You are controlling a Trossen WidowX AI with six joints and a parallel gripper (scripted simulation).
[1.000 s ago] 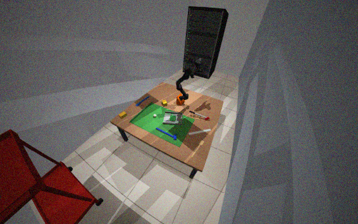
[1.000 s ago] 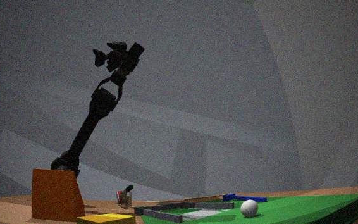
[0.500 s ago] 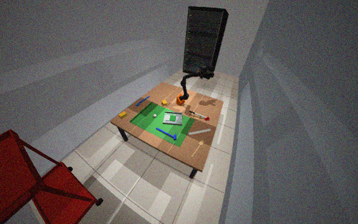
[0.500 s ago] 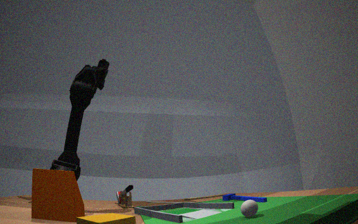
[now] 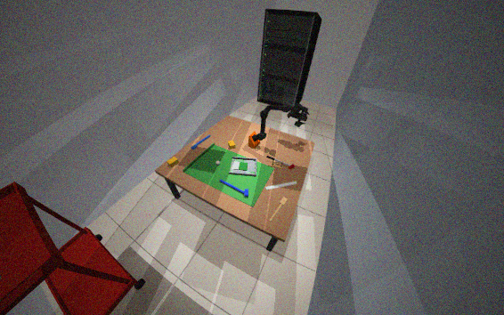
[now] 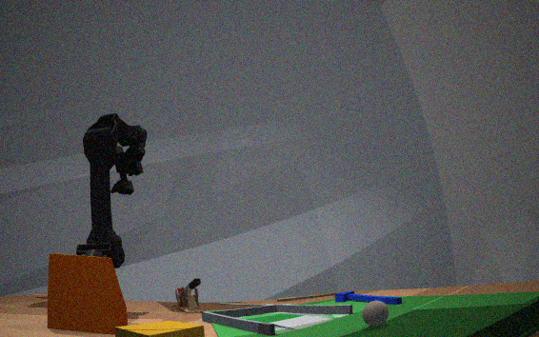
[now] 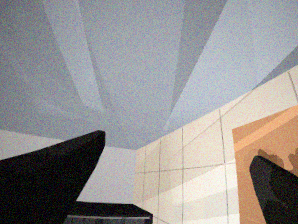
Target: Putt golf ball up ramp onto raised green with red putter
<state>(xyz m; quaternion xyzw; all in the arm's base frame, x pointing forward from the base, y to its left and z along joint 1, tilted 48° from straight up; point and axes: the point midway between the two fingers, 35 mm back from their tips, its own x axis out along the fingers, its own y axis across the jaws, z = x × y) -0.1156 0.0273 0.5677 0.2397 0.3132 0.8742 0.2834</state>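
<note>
Right now the red putter is 29 cm ahead of my gripper tip, 6 cm to the right of it and 37 cm below it. Also, from my gripper tip: green mat: 63 cm ahead, 44 cm to the right, 43 cm below; then white stick: 51 cm ahead, 5 cm to the left, 43 cm below; then blue putter: 77 cm ahead, 27 cm to the right, 42 cm below.
</note>
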